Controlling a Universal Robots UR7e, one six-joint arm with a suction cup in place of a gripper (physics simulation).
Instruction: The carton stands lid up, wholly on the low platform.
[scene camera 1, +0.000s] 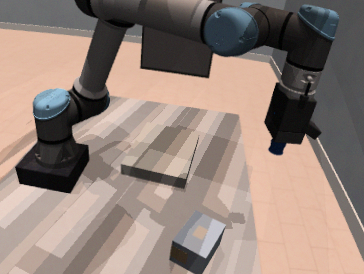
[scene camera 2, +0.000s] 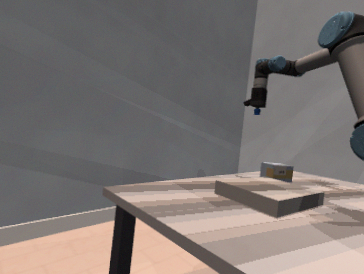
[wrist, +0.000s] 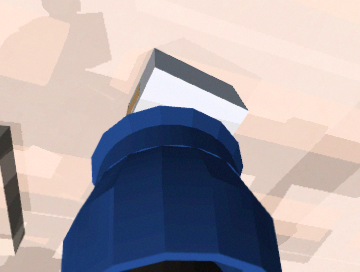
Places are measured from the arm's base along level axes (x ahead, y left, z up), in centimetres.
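Pixels of known places: hand, tool point: (scene camera 1: 275, 150) (scene camera 2: 256, 114) (wrist: 168, 174); arm's base, link origin: (scene camera 1: 57, 155).
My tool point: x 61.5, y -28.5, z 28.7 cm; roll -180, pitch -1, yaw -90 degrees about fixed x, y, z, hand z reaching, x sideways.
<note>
For each thing: its middle in the pictures, then the offset to it from my tool point. Level surfaces: height alone.
- blue-grey carton, body centre: (wrist: 182, 108) (scene camera 1: 197, 242) (scene camera 2: 276, 172) dx -13.6, dy -2.2, dz -31.7 cm
- low grey-beige platform, body centre: (scene camera 1: 163, 151) (scene camera 2: 269, 192) dx -23.7, dy +42.7, dz -33.7 cm
- wooden-striped table, surface height: dz -36.1 cm
The blue-grey carton (scene camera 1: 196, 242) (scene camera 2: 276, 171) (wrist: 192, 90) rests on the table, apart from the low platform. A small beige square shows on its upward face, and a brown-yellow patch on a side face; I cannot tell which face is the lid. The low grey-beige platform (scene camera 1: 159, 156) (scene camera 2: 270, 196) lies flat with nothing on it; part of its dark side (wrist: 11, 190) shows at the left edge of the wrist view. My gripper, a blue suction cup (scene camera 1: 276, 150) (scene camera 2: 257, 112) (wrist: 167, 125), is open, holds nothing and hangs high above table level. It hides part of the carton in the wrist view.
The wooden-striped table (scene camera 1: 100, 220) (scene camera 2: 165, 200) carries the carton, the platform and the arm's black base (scene camera 1: 52, 167). A dark panel (scene camera 1: 175, 52) stands behind the table. Grey walls (scene camera 2: 125, 100) stand behind. The carton is near the table's right edge in scene camera 1.
</note>
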